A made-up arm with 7 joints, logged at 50 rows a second.
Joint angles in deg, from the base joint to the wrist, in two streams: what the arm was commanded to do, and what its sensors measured. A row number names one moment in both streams.
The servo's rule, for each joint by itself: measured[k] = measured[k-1] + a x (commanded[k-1-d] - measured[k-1]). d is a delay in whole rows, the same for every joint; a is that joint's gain. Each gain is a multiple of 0.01, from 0.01 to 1. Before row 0 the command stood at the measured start. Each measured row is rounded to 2 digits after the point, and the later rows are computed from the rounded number. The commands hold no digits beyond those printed.
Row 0, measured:
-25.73, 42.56, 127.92, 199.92, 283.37, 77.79, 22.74
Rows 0 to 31, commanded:
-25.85, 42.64, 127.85, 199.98, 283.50, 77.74, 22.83
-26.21, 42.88, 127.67, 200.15, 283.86, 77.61, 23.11
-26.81, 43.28, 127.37, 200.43, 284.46, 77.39, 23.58
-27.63, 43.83, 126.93, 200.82, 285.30, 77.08, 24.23
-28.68, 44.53, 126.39, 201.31, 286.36, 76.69, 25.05
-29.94, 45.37, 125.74, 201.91, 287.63, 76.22, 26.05
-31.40, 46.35, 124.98, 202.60, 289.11, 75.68, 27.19
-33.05, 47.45, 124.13, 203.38, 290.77, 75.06, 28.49
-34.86, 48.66, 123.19, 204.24, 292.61, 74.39, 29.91
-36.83, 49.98, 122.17, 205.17, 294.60, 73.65, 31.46
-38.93, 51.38, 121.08, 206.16, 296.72, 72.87, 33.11
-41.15, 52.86, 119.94, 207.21, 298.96, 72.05, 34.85
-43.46, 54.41, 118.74, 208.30, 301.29, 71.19, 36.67
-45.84, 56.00, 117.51, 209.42, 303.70, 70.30, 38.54
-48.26, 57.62, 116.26, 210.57, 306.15, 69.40, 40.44
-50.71, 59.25, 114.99, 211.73, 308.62, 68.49, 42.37
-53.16, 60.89, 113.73, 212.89, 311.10, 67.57, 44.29
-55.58, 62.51, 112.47, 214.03, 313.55, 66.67, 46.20
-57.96, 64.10, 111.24, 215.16, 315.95, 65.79, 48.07
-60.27, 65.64, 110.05, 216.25, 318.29, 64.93, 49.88
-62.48, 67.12, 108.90, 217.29, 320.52, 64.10, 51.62
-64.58, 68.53, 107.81, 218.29, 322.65, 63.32, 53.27
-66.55, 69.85, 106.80, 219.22, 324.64, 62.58, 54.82
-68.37, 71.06, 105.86, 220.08, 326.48, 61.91, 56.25
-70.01, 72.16, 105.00, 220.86, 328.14, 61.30, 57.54
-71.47, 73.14, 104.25, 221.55, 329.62, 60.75, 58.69
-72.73, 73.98, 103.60, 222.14, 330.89, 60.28, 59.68
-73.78, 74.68, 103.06, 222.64, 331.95, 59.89, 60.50
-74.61, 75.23, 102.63, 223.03, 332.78, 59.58, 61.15
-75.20, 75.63, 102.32, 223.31, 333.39, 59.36, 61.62
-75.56, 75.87, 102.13, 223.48, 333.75, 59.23, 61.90
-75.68, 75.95, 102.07, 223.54, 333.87, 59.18, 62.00
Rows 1 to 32, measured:
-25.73, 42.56, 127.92, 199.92, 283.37, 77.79, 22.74
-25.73, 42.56, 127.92, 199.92, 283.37, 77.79, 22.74
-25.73, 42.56, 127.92, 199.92, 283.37, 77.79, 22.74
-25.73, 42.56, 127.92, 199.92, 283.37, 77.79, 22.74
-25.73, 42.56, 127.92, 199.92, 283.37, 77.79, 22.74
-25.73, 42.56, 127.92, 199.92, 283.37, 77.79, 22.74
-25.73, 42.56, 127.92, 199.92, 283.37, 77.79, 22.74
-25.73, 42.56, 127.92, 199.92, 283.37, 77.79, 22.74
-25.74, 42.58, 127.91, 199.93, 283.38, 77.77, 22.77
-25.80, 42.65, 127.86, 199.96, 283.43, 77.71, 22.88
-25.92, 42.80, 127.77, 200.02, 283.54, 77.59, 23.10
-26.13, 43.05, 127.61, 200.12, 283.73, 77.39, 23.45
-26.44, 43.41, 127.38, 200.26, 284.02, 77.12, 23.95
-26.86, 43.88, 127.07, 200.46, 284.42, 76.77, 24.60
-27.40, 44.47, 126.67, 200.72, 284.94, 76.34, 25.40
-28.08, 45.19, 126.19, 201.04, 285.58, 75.84, 26.36
-28.89, 46.02, 125.62, 201.42, 286.35, 75.27, 27.46
-29.84, 46.97, 124.96, 201.87, 287.26, 74.64, 28.70
-30.93, 48.03, 124.22, 202.38, 288.30, 73.95, 30.07
-32.16, 49.19, 123.41, 202.96, 289.47, 73.21, 31.55
-33.52, 50.44, 122.52, 203.60, 290.77, 72.42, 33.14
-35.00, 51.77, 121.57, 204.30, 292.19, 71.59, 34.81
-36.59, 53.17, 120.56, 205.05, 293.73, 70.74, 36.56
-38.28, 54.63, 119.50, 205.85, 295.37, 69.86, 38.36
-40.07, 56.13, 118.40, 206.69, 297.10, 68.97, 40.20
-41.93, 57.66, 117.27, 207.57, 298.91, 68.07, 42.06
-43.85, 59.21, 116.12, 208.48, 300.78, 67.18, 43.92
-45.82, 60.75, 114.97, 209.41, 302.71, 66.30, 45.77
-47.82, 62.28, 113.82, 210.36, 304.67, 65.44, 47.58
-49.83, 63.78, 112.68, 211.31, 306.65, 64.61, 49.34
-51.84, 65.24, 111.56, 212.26, 308.63, 63.82, 51.04
-53.82, 66.64, 110.48, 213.20, 310.59, 63.08, 52.66
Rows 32 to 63, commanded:
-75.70, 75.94, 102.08, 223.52, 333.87, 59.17, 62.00
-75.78, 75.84, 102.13, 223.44, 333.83, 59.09, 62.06
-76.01, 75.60, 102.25, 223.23, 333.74, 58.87, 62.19
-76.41, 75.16, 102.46, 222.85, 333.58, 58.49, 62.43
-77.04, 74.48, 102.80, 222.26, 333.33, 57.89, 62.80
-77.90, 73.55, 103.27, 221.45, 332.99, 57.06, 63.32
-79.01, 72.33, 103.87, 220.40, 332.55, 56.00, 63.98
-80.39, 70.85, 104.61, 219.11, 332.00, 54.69, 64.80
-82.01, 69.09, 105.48, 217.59, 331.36, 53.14, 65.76
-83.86, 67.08, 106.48, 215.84, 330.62, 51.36, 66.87
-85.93, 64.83, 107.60, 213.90, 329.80, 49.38, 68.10
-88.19, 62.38, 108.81, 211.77, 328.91, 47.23, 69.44
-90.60, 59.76, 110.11, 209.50, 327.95, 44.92, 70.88
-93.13, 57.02, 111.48, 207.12, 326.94, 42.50, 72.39
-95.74, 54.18, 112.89, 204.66, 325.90, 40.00, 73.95
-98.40, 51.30, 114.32, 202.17, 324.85, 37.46, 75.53
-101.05, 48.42, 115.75, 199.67, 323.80, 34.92, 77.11
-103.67, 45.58, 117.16, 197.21, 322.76, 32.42, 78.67
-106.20, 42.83, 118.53, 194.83, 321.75, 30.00, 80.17
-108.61, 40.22, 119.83, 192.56, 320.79, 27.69, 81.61
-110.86, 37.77, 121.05, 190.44, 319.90, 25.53, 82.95
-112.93, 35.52, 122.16, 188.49, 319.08, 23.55, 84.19
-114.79, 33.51, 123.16, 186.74, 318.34, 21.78, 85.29
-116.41, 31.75, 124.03, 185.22, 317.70, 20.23, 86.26
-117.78, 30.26, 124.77, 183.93, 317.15, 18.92, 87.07
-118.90, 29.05, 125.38, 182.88, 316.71, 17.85, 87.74
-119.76, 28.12, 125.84, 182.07, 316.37, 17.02, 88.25
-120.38, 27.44, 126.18, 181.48, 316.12, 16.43, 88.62
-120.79, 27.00, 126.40, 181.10, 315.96, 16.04, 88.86
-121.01, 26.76, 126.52, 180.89, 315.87, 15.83, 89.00
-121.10, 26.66, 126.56, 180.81, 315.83, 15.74, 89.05
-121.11, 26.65, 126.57, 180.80, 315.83, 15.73, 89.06
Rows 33 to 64, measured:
-55.76, 67.96, 109.44, 214.12, 312.52, 62.39, 54.17
-57.65, 69.20, 108.45, 215.01, 314.40, 61.75, 55.57
-59.46, 70.35, 107.53, 215.87, 316.21, 61.18, 56.84
-61.18, 71.39, 106.68, 216.68, 317.94, 60.68, 57.97
-62.79, 72.31, 105.91, 217.44, 319.57, 60.25, 58.96
-64.28, 73.11, 105.23, 218.14, 321.09, 59.90, 59.78
-65.63, 73.77, 104.64, 218.78, 322.48, 59.64, 60.44
-66.84, 74.29, 104.15, 219.35, 323.73, 59.46, 60.92
-67.90, 74.69, 103.76, 219.85, 324.85, 59.35, 61.25
-68.85, 74.97, 103.45, 220.28, 325.84, 59.25, 61.50
-69.71, 75.12, 103.22, 220.63, 326.71, 59.10, 61.71
-70.51, 75.13, 103.08, 220.90, 327.47, 58.86, 61.93
-71.29, 74.97, 103.03, 221.06, 328.11, 58.48, 62.20
-72.08, 74.63, 103.08, 221.11, 328.65, 57.93, 62.55
-72.91, 74.08, 103.23, 221.02, 329.08, 57.18, 62.99
-73.81, 73.30, 103.49, 220.79, 329.40, 56.21, 63.55
-74.79, 72.29, 103.87, 220.41, 329.62, 55.01, 64.24
-75.88, 71.04, 104.37, 219.86, 329.73, 53.59, 65.06
-77.09, 69.55, 104.98, 219.14, 329.74, 51.95, 66.00
-78.42, 67.83, 105.71, 218.26, 329.65, 50.11, 67.07
-79.88, 65.89, 106.55, 217.21, 329.46, 48.09, 68.25
-81.47, 63.76, 107.49, 216.00, 329.18, 45.91, 69.53
-83.18, 61.46, 108.52, 214.64, 328.82, 43.61, 70.90
-85.01, 59.02, 109.62, 213.14, 328.38, 41.21, 72.34
-86.93, 56.48, 110.78, 211.52, 327.88, 38.76, 73.82
-88.94, 53.86, 111.99, 209.80, 327.32, 36.29, 75.32
-91.01, 51.21, 113.23, 208.00, 326.71, 33.84, 76.82
-93.12, 48.57, 114.48, 206.15, 326.06, 31.44, 78.30
-95.25, 45.98, 115.73, 204.26, 325.38, 29.14, 79.74
-97.37, 43.47, 116.95, 202.37, 324.69, 26.96, 81.12
-99.46, 41.08, 118.13, 200.49, 323.99, 24.94, 82.41
-101.49, 38.84, 119.25, 198.66, 323.30, 23.10, 83.60

